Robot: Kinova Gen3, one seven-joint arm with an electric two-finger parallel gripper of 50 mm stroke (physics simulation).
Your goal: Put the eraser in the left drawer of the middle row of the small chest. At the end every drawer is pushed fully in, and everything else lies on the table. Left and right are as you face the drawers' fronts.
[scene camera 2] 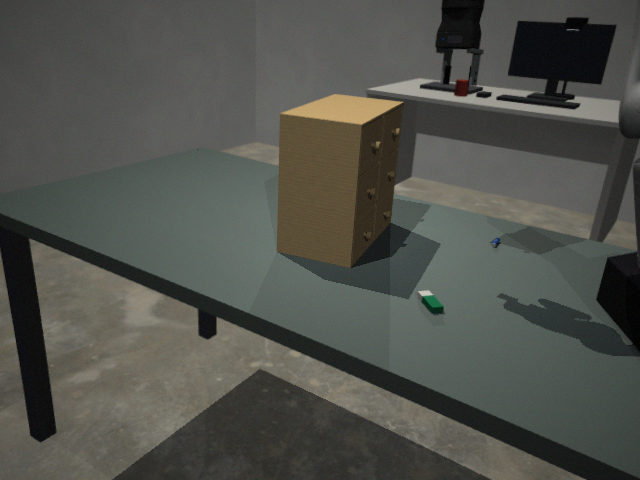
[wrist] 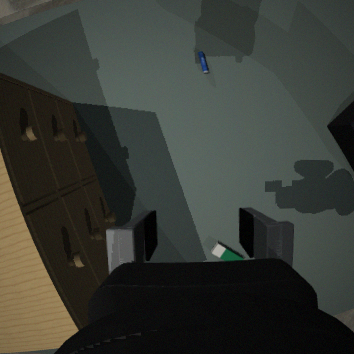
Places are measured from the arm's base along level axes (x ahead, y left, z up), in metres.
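Pixels of known places: gripper, fingertip midpoint: (scene camera 2: pixel 458 84) (wrist: pixel 197 226).
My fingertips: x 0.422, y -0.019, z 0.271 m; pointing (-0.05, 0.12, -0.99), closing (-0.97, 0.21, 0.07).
Ahead of a thing's pixels: the offset from my fingertips to its top centre. "*": to the spot under its first point. Level surfaces: height alone.
The eraser {0.053 m back, 0.190 m left, 0.373 m down} (scene camera 2: pixel 431 302) (wrist: pixel 230 253), green with a white end, lies flat on the table in front of the chest, towards its left side. In the wrist view its lower edge is hidden by the gripper body. The small wooden chest {0.245 m ahead, 0.022 m right, 0.076 m down} (scene camera 2: pixel 319 186) (wrist: pixel 22 280) stands upright, with two columns of three drawers that look pushed in. The left drawer of the middle row {* 0.148 m ahead, 0.071 m left, 0.256 m down} (scene camera 2: pixel 363 203) has a round knob {* 0.138 m ahead, 0.055 m left, 0.235 m down} (scene camera 2: pixel 371 193) (wrist: pixel 95 231). My gripper (scene camera 2: pixel 459 73) (wrist: pixel 197 226) is open and empty, high above the table, beyond the chest's top in the scene view.
A small blue cylinder {0.098 m back, 0.192 m right, 0.376 m down} (scene camera 2: pixel 495 241) (wrist: pixel 203 62) lies on the table {0.387 m down} (scene camera 2: pixel 170 206) (wrist: pixel 220 130), farther back than the eraser in the scene view. A black block (scene camera 2: pixel 622 294) (wrist: pixel 345 130) stands at the right. A desk with a monitor (scene camera 2: pixel 560 51) and a red cup (scene camera 2: pixel 461 88) stands behind.
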